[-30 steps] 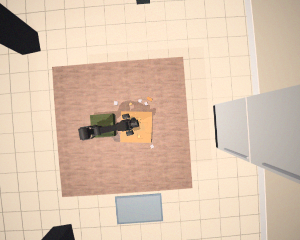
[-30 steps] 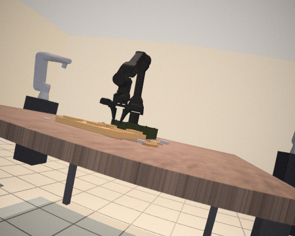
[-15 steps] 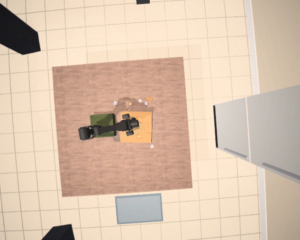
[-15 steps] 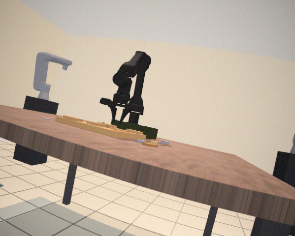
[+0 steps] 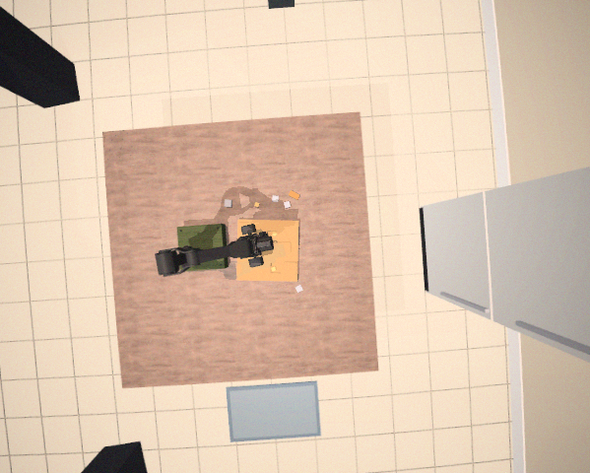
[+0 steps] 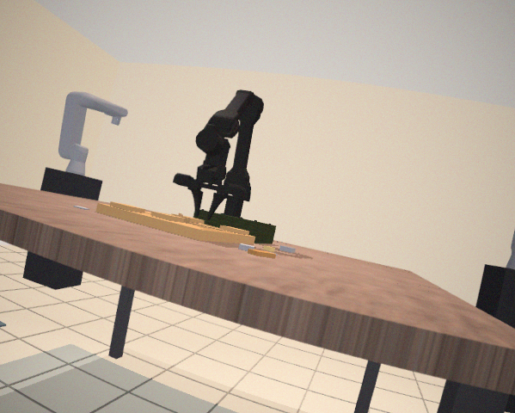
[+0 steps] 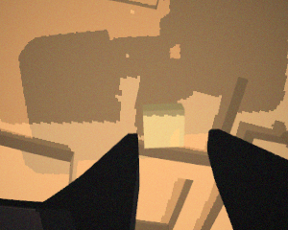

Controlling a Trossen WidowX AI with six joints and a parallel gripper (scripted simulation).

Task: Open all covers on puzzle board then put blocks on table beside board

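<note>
The puzzle board is 5 cm ahead of my gripper tip, 3 cm to the right of it and 2 cm below it.
</note>
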